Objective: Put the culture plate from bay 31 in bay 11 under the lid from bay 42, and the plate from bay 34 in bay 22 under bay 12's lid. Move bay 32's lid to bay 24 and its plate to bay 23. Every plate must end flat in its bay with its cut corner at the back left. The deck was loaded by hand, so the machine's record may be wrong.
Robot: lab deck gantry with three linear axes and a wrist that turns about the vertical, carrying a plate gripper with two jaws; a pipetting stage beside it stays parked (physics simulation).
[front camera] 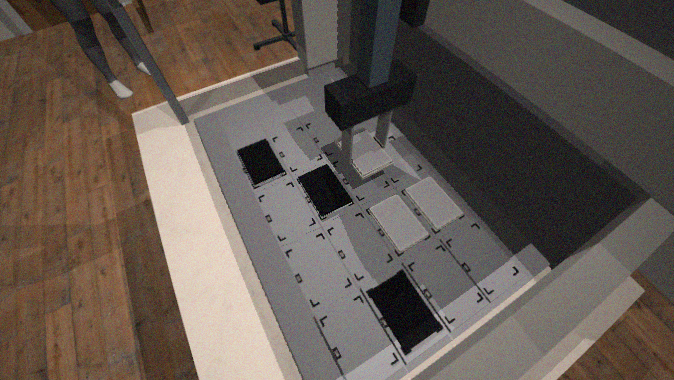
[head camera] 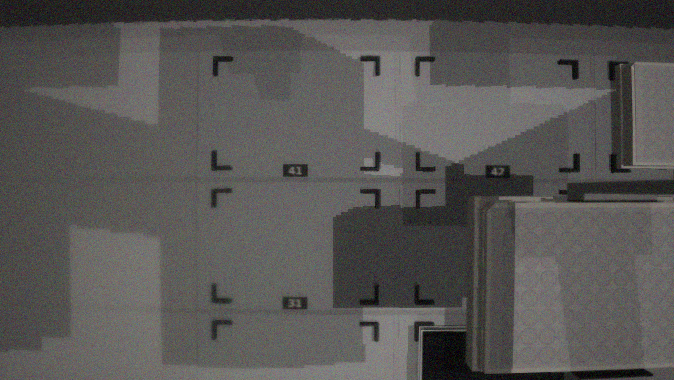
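Note:
My gripper is shut on the pale culture plate, holding it level above bay 32. The plate is uncovered by any black lid; its cut corner shows at the back left in the head view. The black lid lies in bay 24. Bay 23 is bare. A black-topped plate sits in bay 11, and another black-topped plate sits in bay 22. The gripper and held plate hide most of bay 32 in the head view.
A pale plate lies in bay 33, next to the held plate's bay. Another pale plate lies in bay 43. Bay markings 31, 41 and 42 show in the head view. A pale raised wall borders the deck.

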